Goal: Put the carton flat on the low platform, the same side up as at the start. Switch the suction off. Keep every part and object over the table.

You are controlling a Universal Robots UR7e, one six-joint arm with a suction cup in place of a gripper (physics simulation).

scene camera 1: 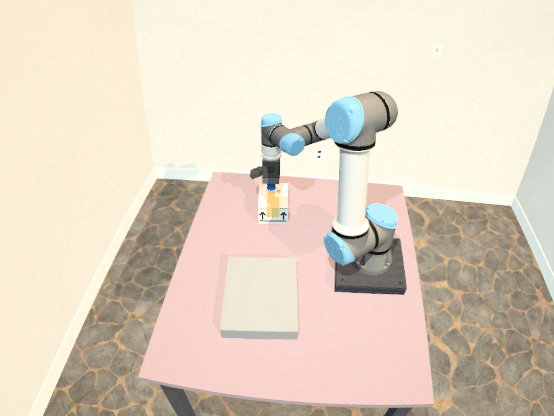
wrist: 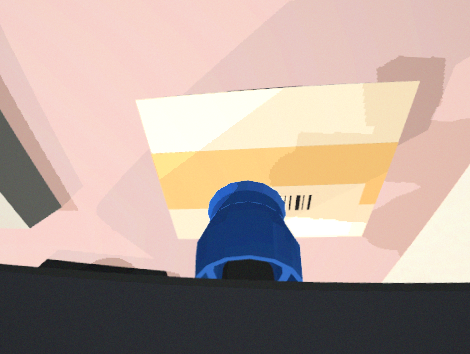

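Where they show: hand, tool point: [scene camera 1: 271, 187] [wrist: 246, 214]; arm's base, link origin: [scene camera 1: 371, 260].
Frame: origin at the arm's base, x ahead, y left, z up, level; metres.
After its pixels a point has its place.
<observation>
The carton [scene camera 1: 273, 204] @(x 0.374, y -0.233, z 0.047 m) [wrist: 280, 160] @(x 0.395, y -0.302, z 0.047 m), white with an orange band and a barcode label, stands upright on the pink table near its far edge. Two black arrows on its front side point up. My suction cup [scene camera 1: 271, 188] [wrist: 247, 197] is blue. It points down over the carton's top, very close to it; a small gap appears to remain, though the exact distance is hard to tell. The cup holds nothing that I can see. It hides part of the label in the wrist view. The low platform [scene camera 1: 261, 295] @(x 0.379, y 0.193, z 0.009 m) [wrist: 25, 185] @(x 0.327, y 0.015, z -0.016 m), a flat grey slab, lies nearer the table's front edge.
The arm's dark base plate [scene camera 1: 346, 281] @(x 0.097, y 0.107, z 0.000 m) stands on the table [scene camera 1: 200, 350] @(x 0.552, y 0.405, z -0.039 m) to the right of the platform. The upright arm rises from it and reaches left and back over the table. The wall is close behind the table's far edge.
</observation>
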